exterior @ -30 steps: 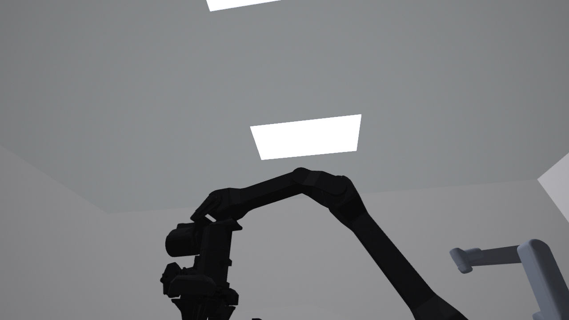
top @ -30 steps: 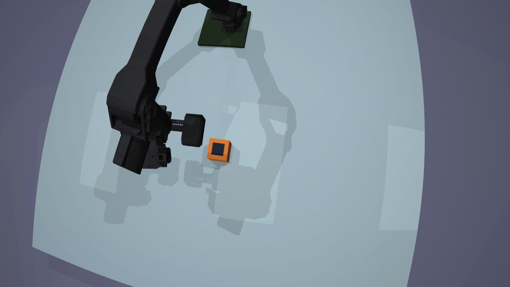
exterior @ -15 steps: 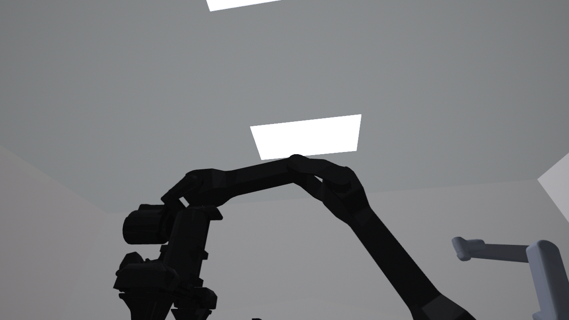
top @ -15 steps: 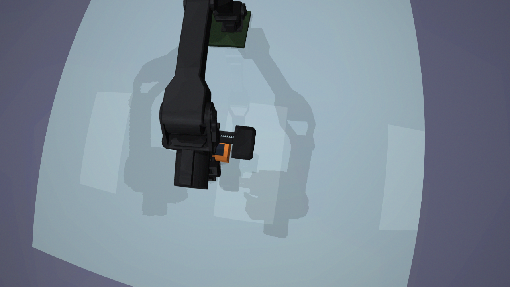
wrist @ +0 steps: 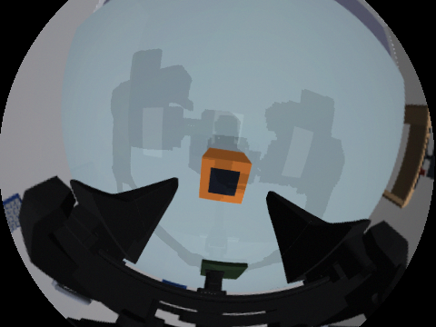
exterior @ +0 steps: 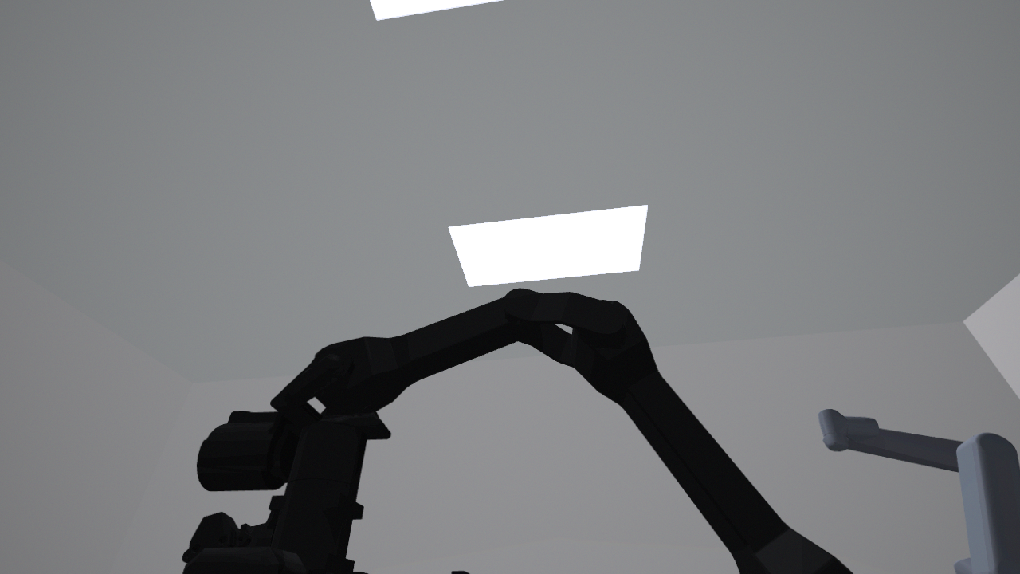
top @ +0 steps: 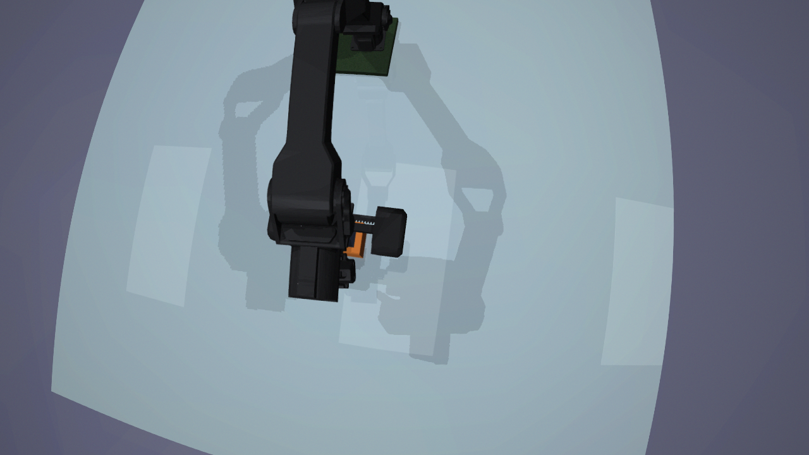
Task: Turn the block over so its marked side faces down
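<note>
My gripper tip is now 30 mm above the orange block.
</note>
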